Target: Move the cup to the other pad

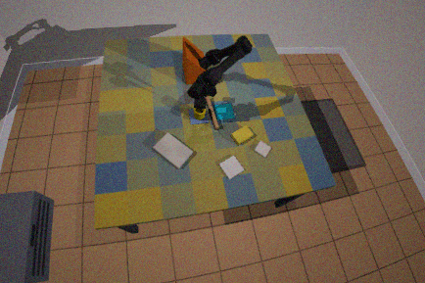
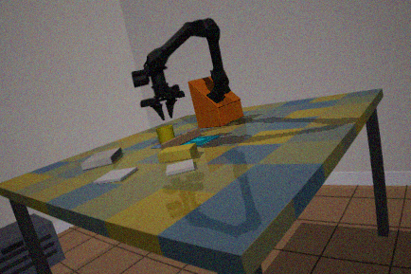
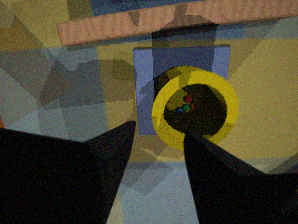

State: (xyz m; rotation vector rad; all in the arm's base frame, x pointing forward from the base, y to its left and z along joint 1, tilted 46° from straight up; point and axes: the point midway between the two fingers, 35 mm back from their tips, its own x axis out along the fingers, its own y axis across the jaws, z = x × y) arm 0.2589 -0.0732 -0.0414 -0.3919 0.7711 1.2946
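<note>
Right now my gripper tip is 30 mm short of the yellow cup and 60 mm above it. Round my gripper tip: wooden stick (30 mm ahead, 80 mm to the left, 90 mm below); cyan pad (30 mm ahead, 160 mm to the left, 110 mm below); blue pad (30 mm ahead, 10 mm to the right, 110 mm below).
</note>
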